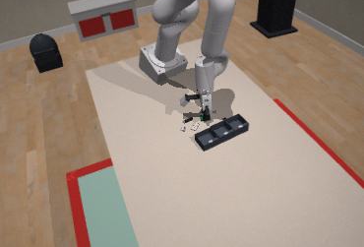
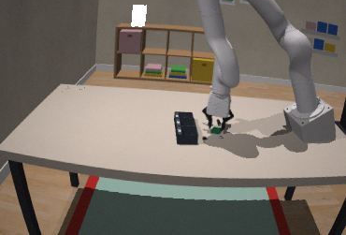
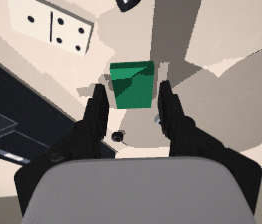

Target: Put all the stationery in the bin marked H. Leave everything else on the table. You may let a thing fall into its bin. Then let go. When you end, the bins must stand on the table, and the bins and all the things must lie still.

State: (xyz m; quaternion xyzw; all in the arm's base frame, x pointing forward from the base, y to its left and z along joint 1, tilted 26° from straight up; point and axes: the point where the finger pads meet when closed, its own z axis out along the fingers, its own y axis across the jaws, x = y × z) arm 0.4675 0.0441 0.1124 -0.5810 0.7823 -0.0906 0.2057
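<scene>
Now: the green flat piece 30 mm below my hand. Also, from my hand: white domino-like piece (30 mm ahead, 70 mm to the right, 30 mm below); then black stick (20 mm behind, 90 mm to the right, 20 mm below); then grey thing (20 mm behind, 60 mm to the left, 30 mm below).
</scene>
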